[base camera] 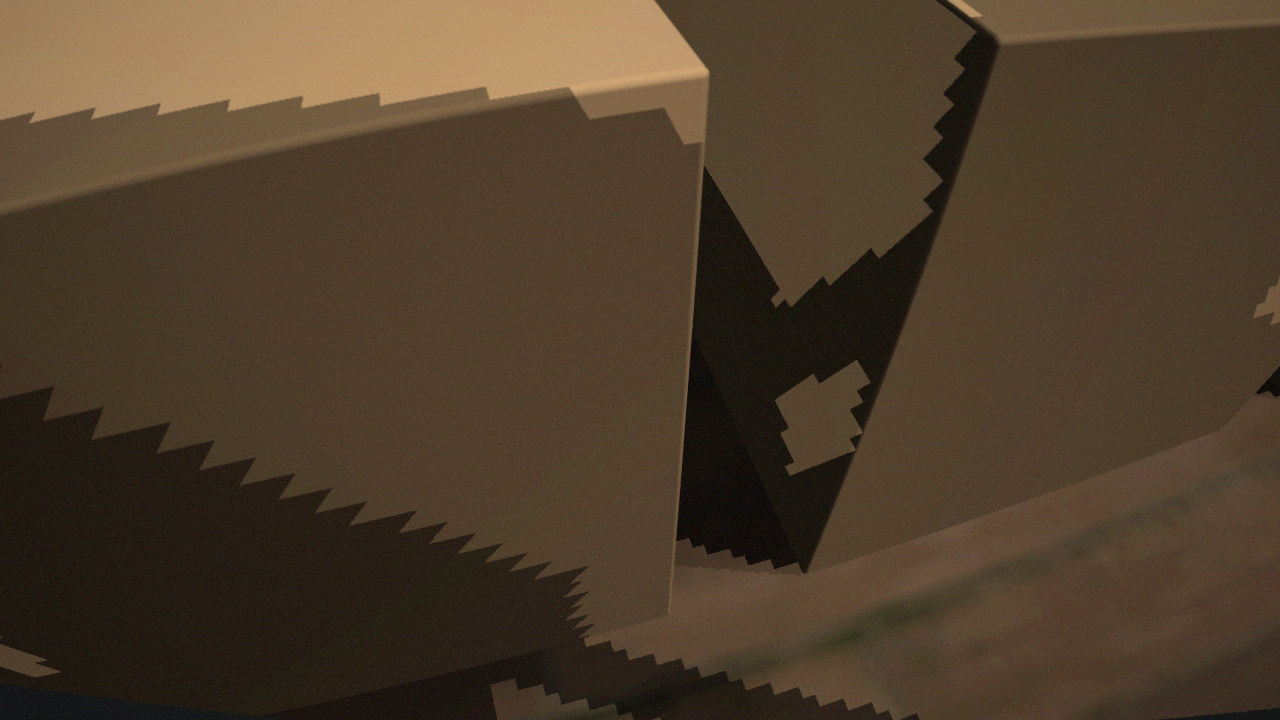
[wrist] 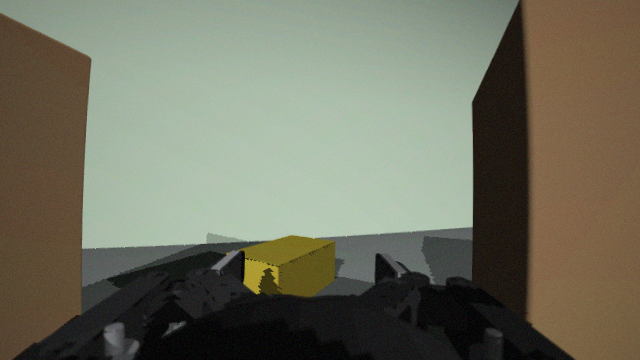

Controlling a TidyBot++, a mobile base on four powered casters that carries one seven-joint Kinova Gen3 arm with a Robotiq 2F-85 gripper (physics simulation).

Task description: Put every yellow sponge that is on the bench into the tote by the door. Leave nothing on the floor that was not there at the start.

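Frame: origin at the arm's base, x ahead, y left, z up, level; metres.
Seen in the pictures: gripper, between the fingertips: (wrist: 310, 267).
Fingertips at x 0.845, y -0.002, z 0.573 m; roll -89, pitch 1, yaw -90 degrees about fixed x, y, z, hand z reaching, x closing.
Note:
Offsets run from my fingertips to a thing's middle. "*": to the spot under its first point. Level surfaces: height alone.
A yellow sponge @[dx +0.090, dy +0.025, dz -0.033 m] (wrist: 305, 265) lies on a grey surface @[dz -0.055 m] (wrist: 365, 250) in the wrist view, ahead of my gripper and left of the middle between the fingers. My gripper (wrist: 310, 267) is open, with nothing between its fingers. The left fingertip overlaps the sponge's left edge in the view; the gripper's body hides the sponge's lower part. The exact distance to the sponge is hard to tell. The tote and the door do not show in either view.
In the wrist view a tan box @[* dx -0.046, dy +0.130, dz +0.063 m] (wrist: 40, 160) stands close on the left and another tan box @[* dx -0.085, dy -0.088, dz +0.061 m] (wrist: 580, 165) close on the right, with the gripper between them. A pale green wall (wrist: 280, 125) is behind. The base camera shows large box-like blocks (base camera: 402, 313) (base camera: 1074, 250) above a brownish floor @[dz -0.969 m] (base camera: 1029, 573).

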